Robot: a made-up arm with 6 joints. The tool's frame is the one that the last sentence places. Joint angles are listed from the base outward.
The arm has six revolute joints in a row. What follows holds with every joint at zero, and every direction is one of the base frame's.
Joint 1 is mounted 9.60 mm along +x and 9.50 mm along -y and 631.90 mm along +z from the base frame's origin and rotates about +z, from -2.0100 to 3.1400 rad.
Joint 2 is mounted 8.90 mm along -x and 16.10 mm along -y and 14.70 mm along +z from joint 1 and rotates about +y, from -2.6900 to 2.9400 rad.
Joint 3 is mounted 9.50 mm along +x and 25.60 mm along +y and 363.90 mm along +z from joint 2 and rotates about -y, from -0.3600 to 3.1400 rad.
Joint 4 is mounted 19.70 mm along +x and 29.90 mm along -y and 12.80 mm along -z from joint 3 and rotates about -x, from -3.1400 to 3.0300 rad.
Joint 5 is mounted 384.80 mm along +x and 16.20 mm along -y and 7.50 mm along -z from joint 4 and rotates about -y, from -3.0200 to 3.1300 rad.
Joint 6 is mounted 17.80 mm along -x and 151.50 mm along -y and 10.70 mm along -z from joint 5 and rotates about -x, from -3.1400 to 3.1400 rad.
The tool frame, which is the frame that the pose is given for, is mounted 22.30 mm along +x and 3.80 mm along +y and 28.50 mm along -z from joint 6; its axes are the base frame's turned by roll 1.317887, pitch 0.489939 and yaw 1.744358 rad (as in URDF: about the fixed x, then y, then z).
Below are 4 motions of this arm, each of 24 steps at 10 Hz.
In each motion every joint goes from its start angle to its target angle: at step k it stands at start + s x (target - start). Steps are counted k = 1, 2, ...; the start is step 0. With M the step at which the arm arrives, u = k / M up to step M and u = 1 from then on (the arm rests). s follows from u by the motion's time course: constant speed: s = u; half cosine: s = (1 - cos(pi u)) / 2; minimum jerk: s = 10 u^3 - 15 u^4 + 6 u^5.
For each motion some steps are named. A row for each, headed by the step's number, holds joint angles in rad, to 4 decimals.
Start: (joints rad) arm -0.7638 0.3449 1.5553 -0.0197 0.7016 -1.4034
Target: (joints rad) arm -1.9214 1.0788 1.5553 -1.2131 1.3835 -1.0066
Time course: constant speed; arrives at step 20
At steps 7, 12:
7: -1.1690 0.6018 1.5553 -0.4374 0.9403 -1.2645
12: -1.4584 0.7852 1.5553 -0.7357 1.1107 -1.1653

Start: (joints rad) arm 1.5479 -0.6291 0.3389 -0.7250 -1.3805 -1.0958
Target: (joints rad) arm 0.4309 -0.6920 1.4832 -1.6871 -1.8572 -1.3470
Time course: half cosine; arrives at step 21
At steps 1, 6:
1: 1.5417 -0.6295 0.3453 -0.7304 -1.3832 -1.0972
6: 1.3376 -0.6409 0.5543 -0.9061 -1.4702 -1.1431

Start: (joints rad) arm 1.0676 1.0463 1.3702 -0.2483 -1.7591 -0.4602
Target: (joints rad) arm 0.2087 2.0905 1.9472 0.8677 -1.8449 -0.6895
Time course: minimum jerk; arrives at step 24
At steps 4, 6, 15, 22, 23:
4: 1.0371 1.0834 1.3907 -0.2087 -1.7621 -0.4683
6: 0.9787 1.1544 1.4299 -0.1328 -1.7680 -0.4839
15: 0.4451 1.8031 1.7884 0.5606 -1.8213 -0.6264
22: 0.2131 2.0852 1.9443 0.8620 -1.8445 -0.6883
23: 0.2093 2.0898 1.9468 0.8669 -1.8448 -0.6893

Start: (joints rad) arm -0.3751 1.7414 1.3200 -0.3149 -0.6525 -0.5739
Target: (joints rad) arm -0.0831 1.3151 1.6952 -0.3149 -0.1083 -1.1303
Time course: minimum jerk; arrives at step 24
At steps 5, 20, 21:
5: -0.3563 1.7139 1.3442 -0.3149 -0.6174 -0.6098
20: -0.0935 1.3302 1.6819 -0.3149 -0.1276 -1.1106
21: -0.0878 1.3219 1.6892 -0.3149 -0.1170 -1.1214

